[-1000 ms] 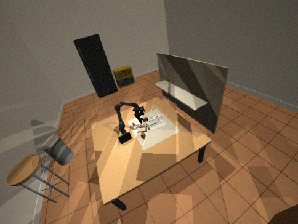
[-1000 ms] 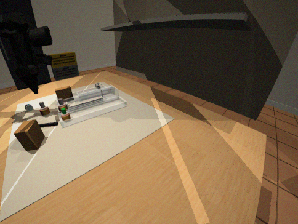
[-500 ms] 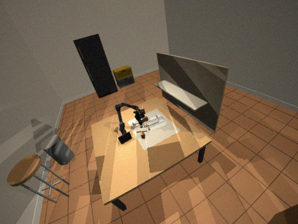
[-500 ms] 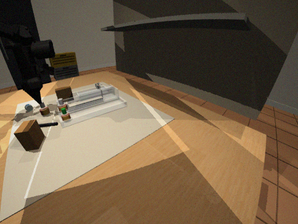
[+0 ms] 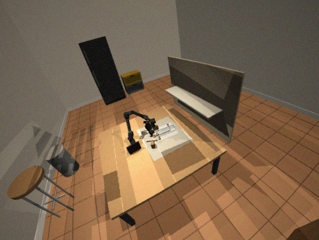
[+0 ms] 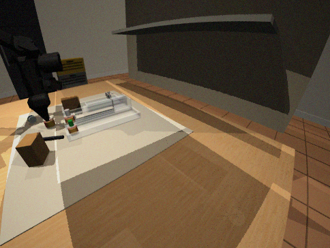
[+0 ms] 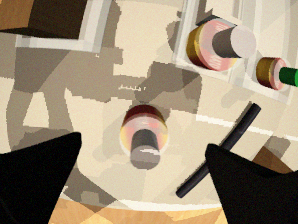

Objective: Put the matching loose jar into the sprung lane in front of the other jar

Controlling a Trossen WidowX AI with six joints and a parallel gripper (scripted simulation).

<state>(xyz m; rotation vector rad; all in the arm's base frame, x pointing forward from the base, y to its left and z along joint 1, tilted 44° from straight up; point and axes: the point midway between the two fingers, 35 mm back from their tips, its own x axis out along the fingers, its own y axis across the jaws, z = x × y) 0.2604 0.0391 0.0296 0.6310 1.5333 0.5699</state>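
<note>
Right now the pale mat is 130 mm ahead of my gripper tip, 70 mm to the right of it and 50 mm below it. Round my gripper tip: pusher plate: 180 mm ahead, 30 mm to the right; then thin black stick: 90 mm to the right, 40 mm below, 40 mm behind.
</note>
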